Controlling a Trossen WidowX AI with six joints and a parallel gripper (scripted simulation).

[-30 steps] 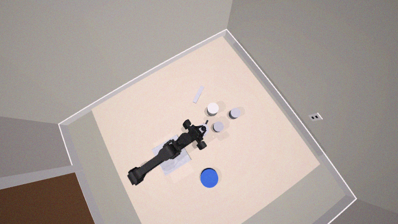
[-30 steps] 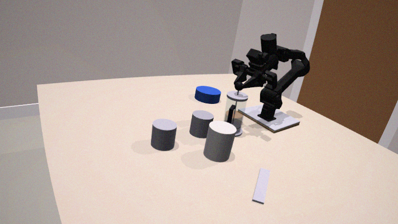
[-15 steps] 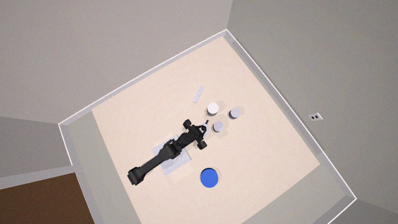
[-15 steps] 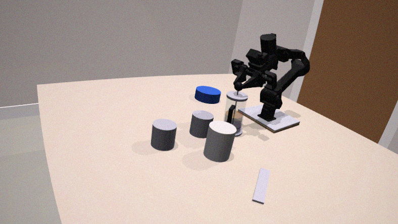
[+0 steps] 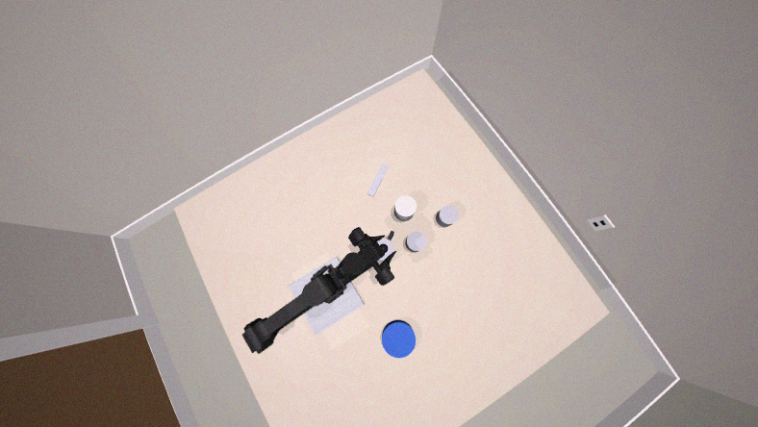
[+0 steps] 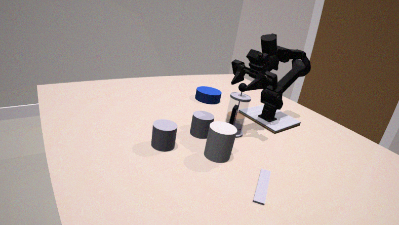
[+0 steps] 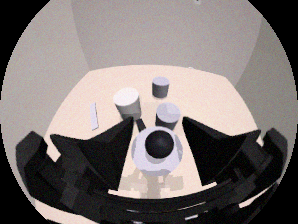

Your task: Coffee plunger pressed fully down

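Now: the coffee press 10 mm behind my gripper tip, 10 mm to the left of it and 90 mm below it. Round my gripper tip: flat grey bar: 120 mm ahead, 260 mm to the left, 180 mm below.
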